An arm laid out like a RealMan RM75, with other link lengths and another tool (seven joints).
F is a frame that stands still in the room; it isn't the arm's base.
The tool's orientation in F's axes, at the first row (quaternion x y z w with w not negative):
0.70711 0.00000 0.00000 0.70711
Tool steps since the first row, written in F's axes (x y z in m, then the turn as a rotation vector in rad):
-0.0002 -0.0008 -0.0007 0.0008 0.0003 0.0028
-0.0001 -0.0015 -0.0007 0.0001 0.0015 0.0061
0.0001 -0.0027 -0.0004 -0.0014 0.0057 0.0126
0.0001 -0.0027 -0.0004 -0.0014 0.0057 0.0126
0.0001 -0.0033 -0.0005 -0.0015 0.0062 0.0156
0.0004 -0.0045 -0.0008 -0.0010 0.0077 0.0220
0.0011 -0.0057 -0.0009 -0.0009 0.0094 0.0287
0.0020 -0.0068 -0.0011 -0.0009 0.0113 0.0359
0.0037 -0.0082 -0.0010 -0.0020 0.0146 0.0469
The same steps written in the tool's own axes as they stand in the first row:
-0.0002 -0.0007 0.0008 0.0008 0.0028 -0.0003
-0.0001 -0.0007 0.0015 0.0001 0.0061 -0.0015
0.0001 -0.0004 0.0027 -0.0014 0.0126 -0.0057
0.0001 -0.0004 0.0027 -0.0014 0.0126 -0.0057
0.0001 -0.0005 0.0033 -0.0015 0.0156 -0.0062
0.0004 -0.0008 0.0045 -0.0010 0.0220 -0.0077
0.0011 -0.0009 0.0057 -0.0009 0.0287 -0.0094
0.0020 -0.0011 0.0068 -0.0009 0.0359 -0.0113
0.0037 -0.0010 0.0082 -0.0020 0.0469 -0.0146

